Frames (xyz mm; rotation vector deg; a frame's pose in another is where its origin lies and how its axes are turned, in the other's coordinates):
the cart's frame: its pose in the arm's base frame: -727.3 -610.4 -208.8 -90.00 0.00 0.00
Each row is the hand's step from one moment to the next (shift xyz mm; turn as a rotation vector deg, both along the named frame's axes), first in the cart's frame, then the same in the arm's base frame.
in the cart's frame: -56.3 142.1 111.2 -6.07 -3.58 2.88
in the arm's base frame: -56.3 111.2 -142.1 -6.07 2.88 3.58
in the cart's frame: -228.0 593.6 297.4 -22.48 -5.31 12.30
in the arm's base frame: -228.0 297.4 -593.6 -22.48 12.30 5.31
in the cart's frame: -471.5 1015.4 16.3 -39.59 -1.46 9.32
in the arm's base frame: -471.5 16.3 -1015.4 -39.59 9.32 1.46
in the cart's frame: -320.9 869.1 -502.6 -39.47 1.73 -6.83
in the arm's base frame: -320.9 -502.6 -869.1 -39.47 -6.83 -1.73
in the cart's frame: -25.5 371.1 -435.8 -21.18 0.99 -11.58
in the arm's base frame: -25.5 -435.8 -371.1 -21.18 -11.58 -0.99
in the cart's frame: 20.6 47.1 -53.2 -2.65 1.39 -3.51
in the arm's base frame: 20.6 -53.2 -47.1 -2.65 -3.51 -1.39
